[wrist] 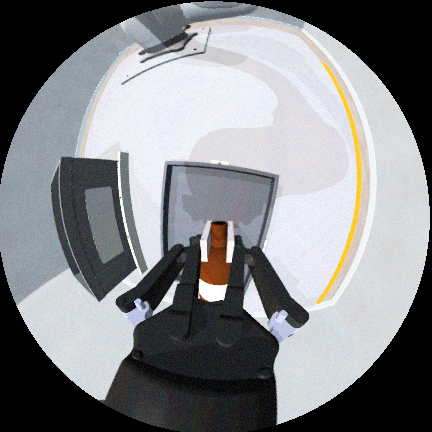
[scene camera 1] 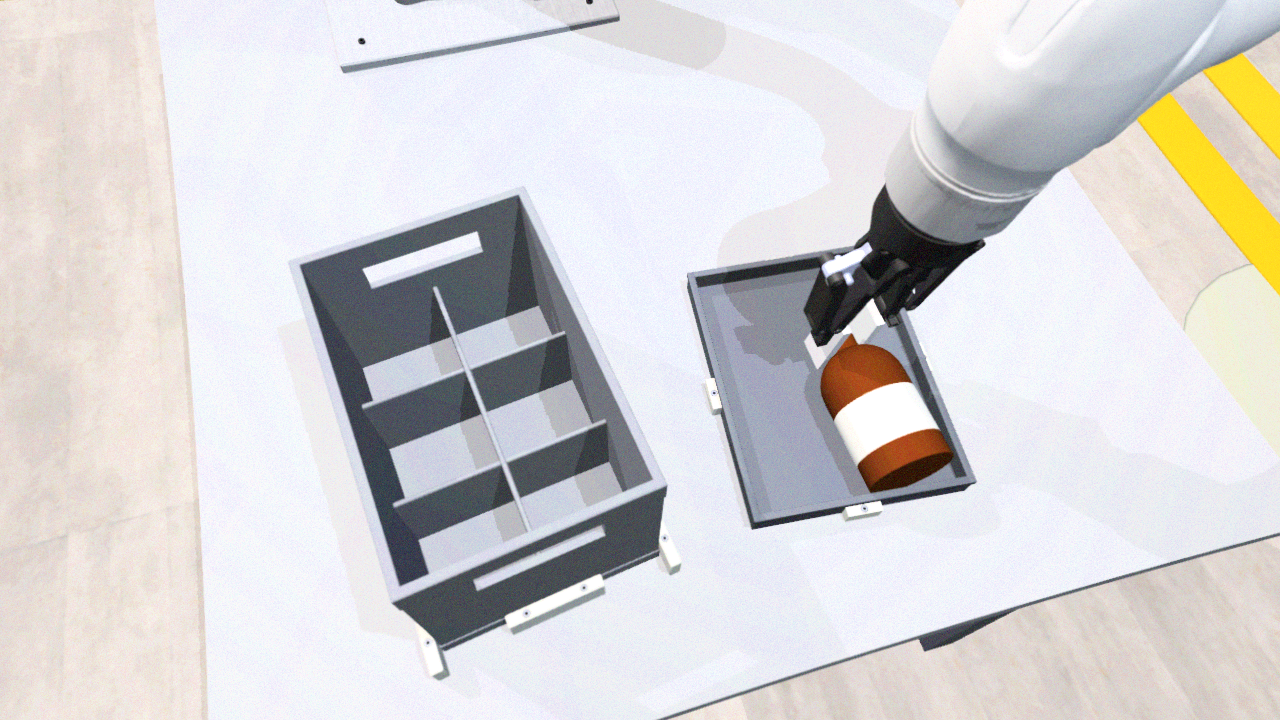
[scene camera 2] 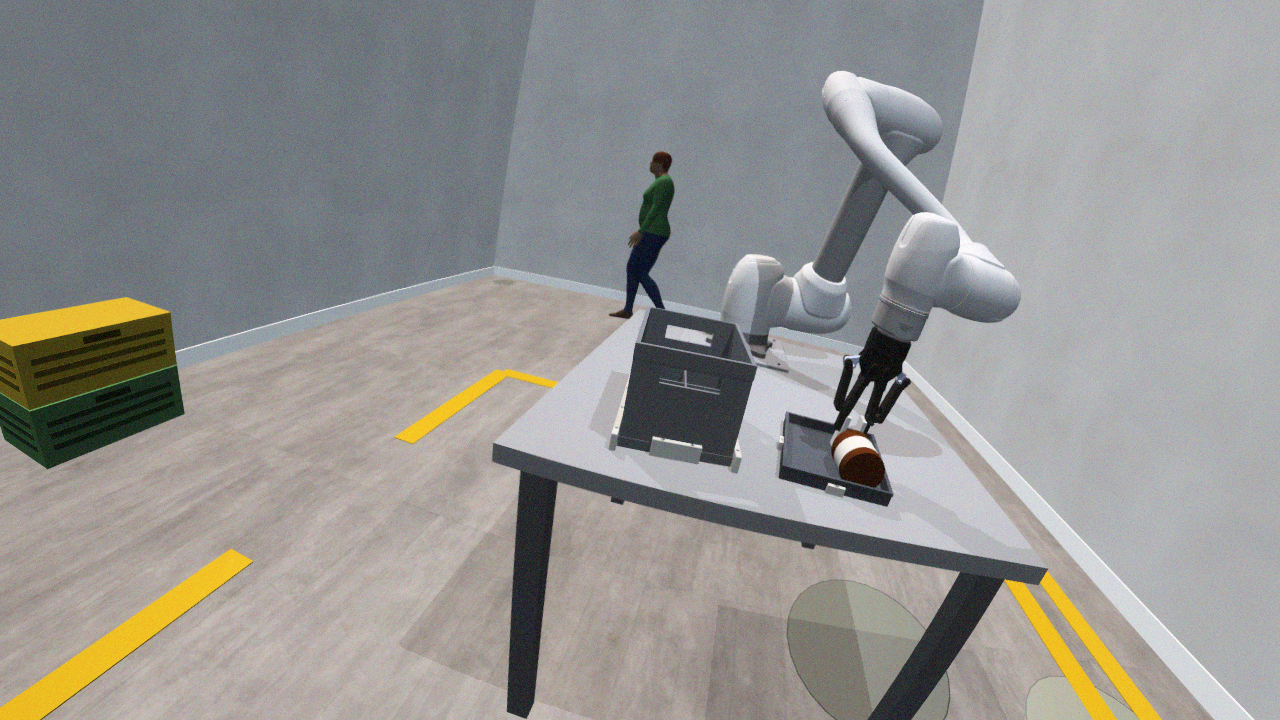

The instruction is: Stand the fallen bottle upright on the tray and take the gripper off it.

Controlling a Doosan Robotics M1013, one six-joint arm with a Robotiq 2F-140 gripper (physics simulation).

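Frame: origin at the arm's base, x back, y down, z right, level; centimetres.
Where they show: gripper, fingertip midpoint: (wrist: 219,228) (scene camera 1: 830,350).
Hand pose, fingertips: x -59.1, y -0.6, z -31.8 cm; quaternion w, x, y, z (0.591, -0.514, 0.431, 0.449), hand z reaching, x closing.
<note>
After its pixels a point has its place.
The brown bottle (scene camera 1: 886,416) @(x -68.6, y -6.5, z -33.1 cm) (scene camera 2: 856,454) @(x -72.8, y -5.9, z -32.9 cm) (wrist: 215,267) @(x -62.8, y -6.3, z -33.0 cm) with a white label lies on its side on the dark grey tray (scene camera 1: 774,447) @(x -67.6, y 0.8, z -25.2 cm) (scene camera 2: 799,450) @(x -62.4, y 0.8, z -24.3 cm) (wrist: 222,187) @(x -52.4, y 0.8, z -30.6 cm). Its base is near the tray's front right corner and its neck points toward the back. My gripper (scene camera 1: 845,338) @(x -59.1, y -0.6, z -31.8 cm) (scene camera 2: 855,426) (wrist: 219,228) @(x -59.1, y -0.6, z -31.8 cm) is shut on the bottle's neck. In the wrist view the neck shows between the two white finger pads. In scene camera 1 the fingers hide most of the neck. Whether the bottle's base is raised a little off the tray, I cannot tell.
A dark grey crate (scene camera 1: 631,526) @(x -76.7, y -10.1, z -11.4 cm) (scene camera 2: 689,418) @(x -78.4, y -5.8, z -5.9 cm) (wrist: 75,192) @(x -56.2, y -12.7, z -7.5 cm) with thin dividers stands left of the tray, its walls taller than the tray's rim. Small white blocks sit along crate and tray. The robot's base plate (scene camera 1: 474,35) @(x -14.2, y 0.2, z 0.0 cm) is at the back. A person (scene camera 2: 657,205) is behind the table.
</note>
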